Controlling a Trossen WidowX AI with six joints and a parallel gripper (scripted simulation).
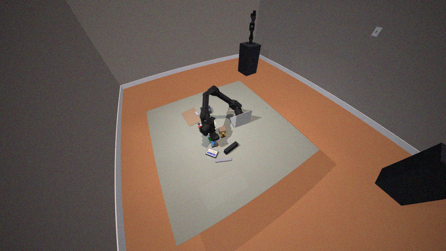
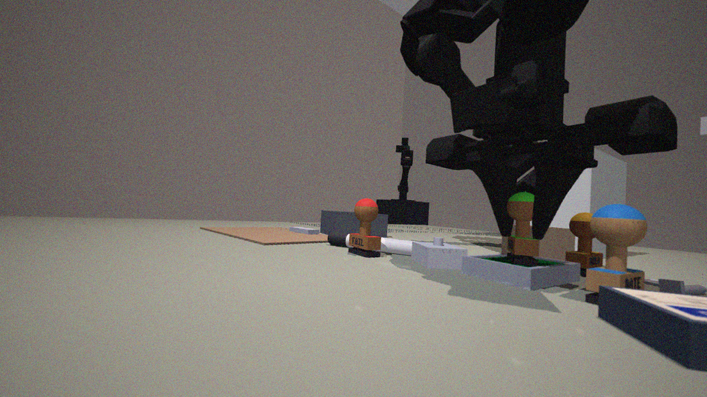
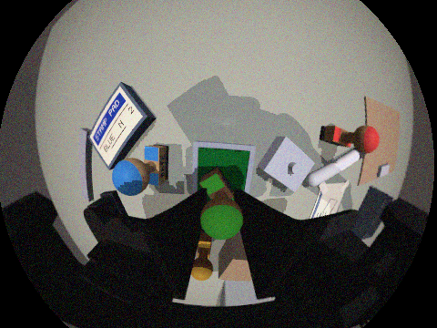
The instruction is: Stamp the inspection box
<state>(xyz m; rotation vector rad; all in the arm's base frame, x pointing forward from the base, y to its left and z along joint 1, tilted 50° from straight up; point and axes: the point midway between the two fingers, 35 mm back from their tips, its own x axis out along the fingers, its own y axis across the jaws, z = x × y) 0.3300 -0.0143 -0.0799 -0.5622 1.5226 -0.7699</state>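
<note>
The green ink pad lies 3 cm below my gripper tip. Also, from my gripper tip: pass stamp right at my gripper tip; blue stamp 7 cm to the left, 2 cm below, 2 cm ahead; grey block 8 cm to the right, 2 cm below, 1 cm ahead.
</note>
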